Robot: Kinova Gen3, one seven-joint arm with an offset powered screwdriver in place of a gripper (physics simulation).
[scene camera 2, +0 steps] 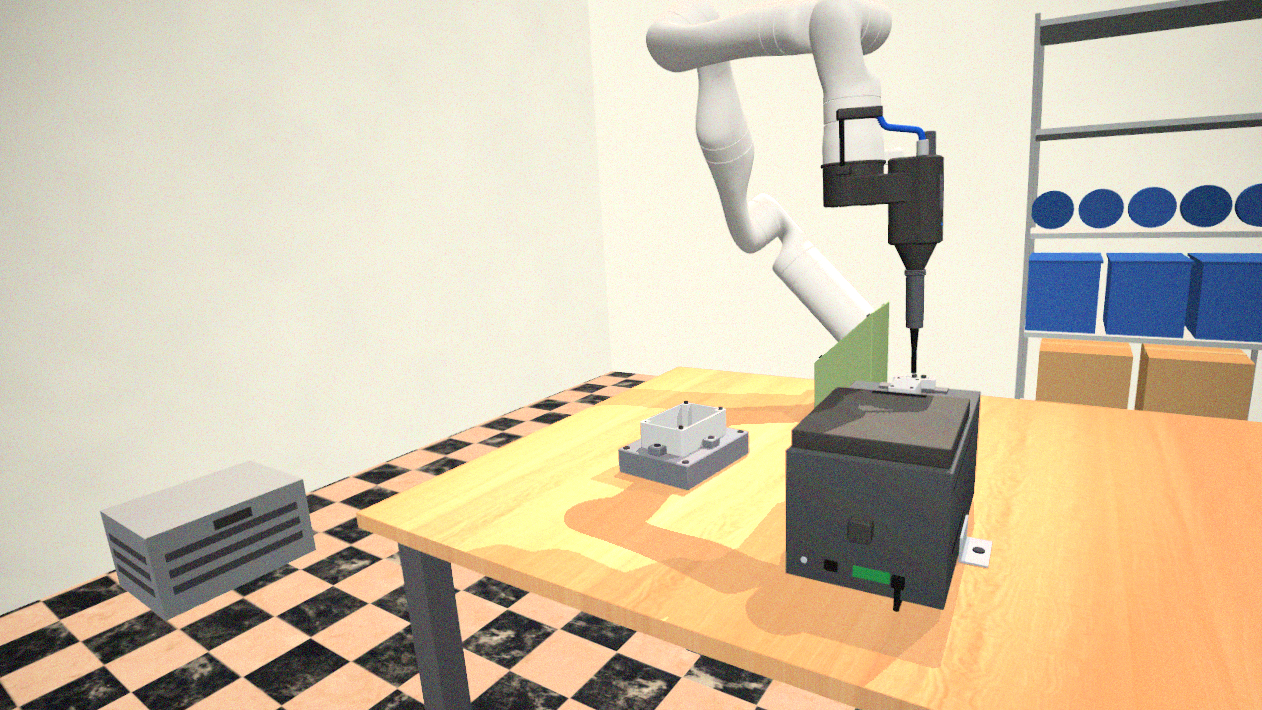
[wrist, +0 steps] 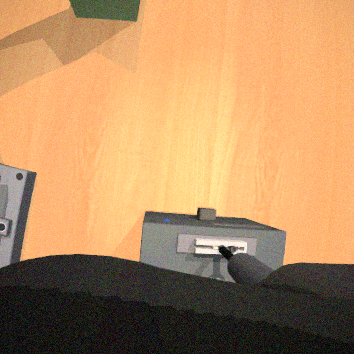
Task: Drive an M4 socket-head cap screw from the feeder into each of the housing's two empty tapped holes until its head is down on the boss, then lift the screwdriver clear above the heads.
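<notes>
The powered screwdriver (scene camera 2: 914, 370) (wrist: 221, 248) points straight down, its thin black bit at the white pick-up block (scene camera 2: 901, 385) (wrist: 205, 250) on top of the dark screw feeder (scene camera 2: 873, 485) (wrist: 162, 242). The bit's tip is at or just above the block; whether a screw is on it is too small to tell. The light grey, open-topped housing (scene camera 2: 661, 438) sits on a grey fixture block (scene camera 2: 655, 469) to the left of the feeder. Small dark spots show at the housing's corners; which are screw heads and which are holes is unclear. The wrist view shows the fixture block's edge (wrist: 15, 200).
A green panel (scene camera 2: 851, 357) (wrist: 106, 10) stands upright behind the feeder on the wooden table (scene camera 2: 1103, 529) (wrist: 250, 125). A white bracket (scene camera 2: 976, 554) is beside the feeder's right side. A grey vented cabinet (scene camera 2: 229, 538) is left of the table. Shelving (scene camera 2: 1032, 176) stands at the back right.
</notes>
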